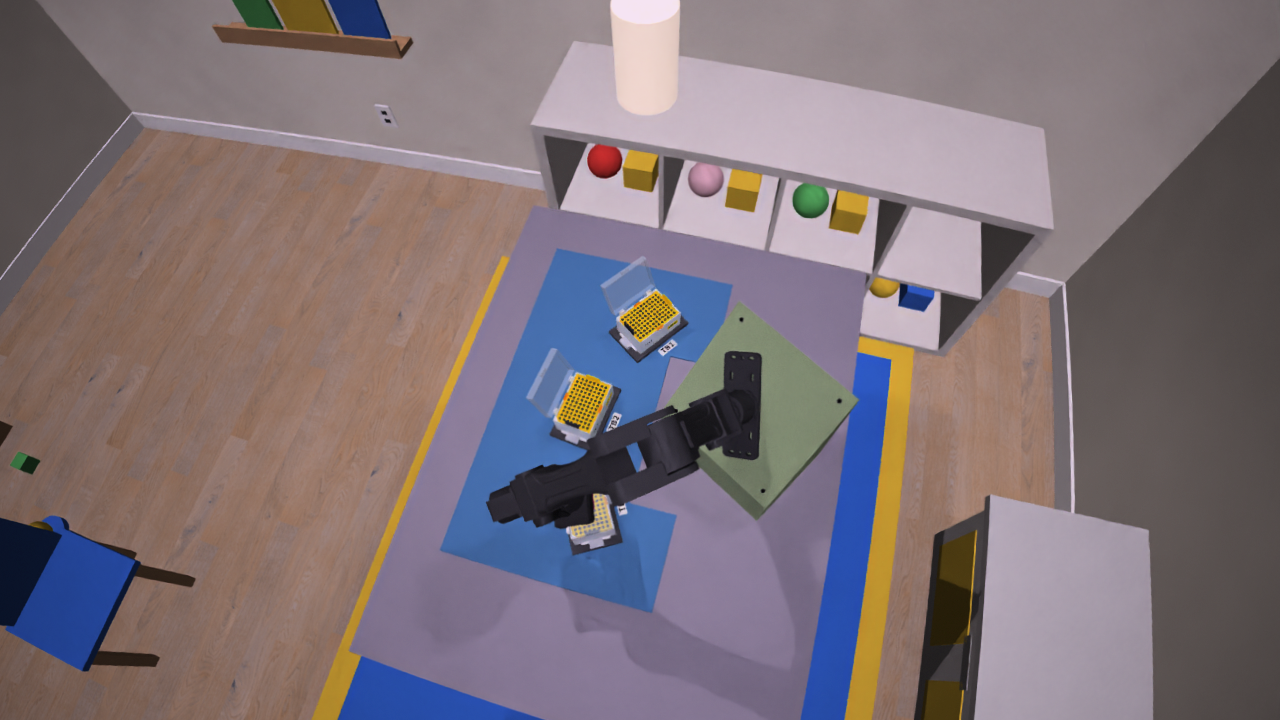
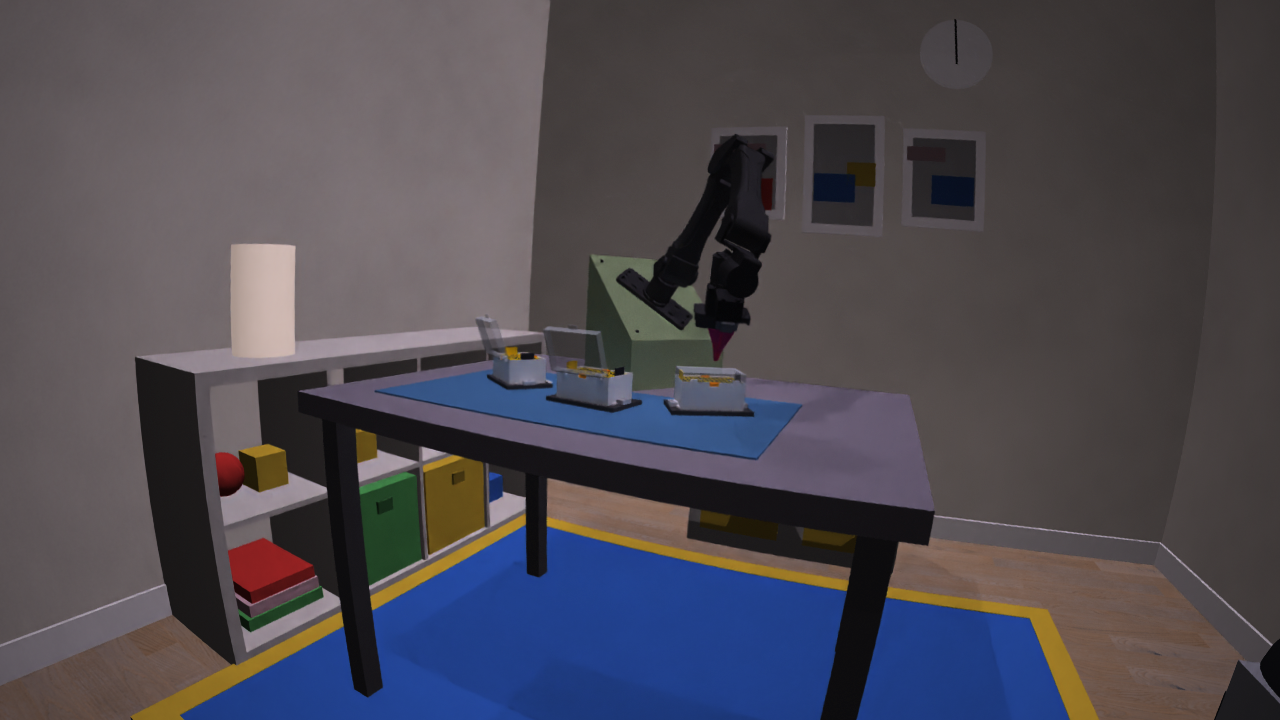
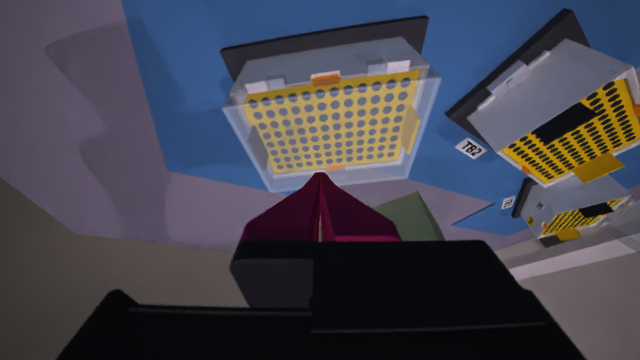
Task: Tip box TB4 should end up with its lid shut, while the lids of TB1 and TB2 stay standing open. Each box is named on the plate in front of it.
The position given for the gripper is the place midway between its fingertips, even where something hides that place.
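Observation:
A blue mat (image 3: pixel 186 81) is part of the scene. The robot's gripper (image 2: pixel 715 360) is visible too, and image 1 shows the gripper (image 1: pixel 589 505), as does image 3, with the gripper (image 3: pixel 319 180).

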